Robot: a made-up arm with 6 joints.
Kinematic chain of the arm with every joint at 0, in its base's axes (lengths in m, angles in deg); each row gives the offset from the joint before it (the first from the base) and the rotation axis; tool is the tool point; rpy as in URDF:
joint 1: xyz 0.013 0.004 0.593 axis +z
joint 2: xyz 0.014 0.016 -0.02 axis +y
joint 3: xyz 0 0.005 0.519 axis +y
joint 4: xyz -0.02 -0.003 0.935 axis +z
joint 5: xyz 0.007 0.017 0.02 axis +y
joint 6: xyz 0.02 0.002 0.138 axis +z
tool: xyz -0.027 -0.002 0.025 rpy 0 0 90
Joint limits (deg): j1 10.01..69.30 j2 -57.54..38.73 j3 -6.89..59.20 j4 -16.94..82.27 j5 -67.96..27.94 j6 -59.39..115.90
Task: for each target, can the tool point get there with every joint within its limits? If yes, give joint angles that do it. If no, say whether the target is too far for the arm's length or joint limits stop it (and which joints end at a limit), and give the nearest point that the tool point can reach.
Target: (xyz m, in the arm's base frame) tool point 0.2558 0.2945 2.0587
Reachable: yes | joints 52.04 -13.00 45.04 40.30 -36.19 -43.43
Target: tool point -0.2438 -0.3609 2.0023
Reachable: yes | joints 55.65 -41.59 43.70 6.65 -59.30 30.13
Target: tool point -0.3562 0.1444 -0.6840
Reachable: no: joint limits stop it (at a limit: joint 1, joint 2, joint 3, joint 5, joint 6) | nearest point 0.4680 1.3278 0.7388 | short by 2.026 m
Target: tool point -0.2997 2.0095 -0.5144
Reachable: no: too far | nearest point 0.4279 1.3459 0.7588 | short by 1.610 m
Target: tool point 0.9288 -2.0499 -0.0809
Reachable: no: too far | nearest point -0.3864 -1.3262 1.1842 | short by 1.963 m
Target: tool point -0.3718 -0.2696 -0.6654
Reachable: no: joint limits stop it (at a limit: joint 2, joint 3, joint 5) | nearest point -1.1341 -0.8116 1.1356 | short by 2.029 m
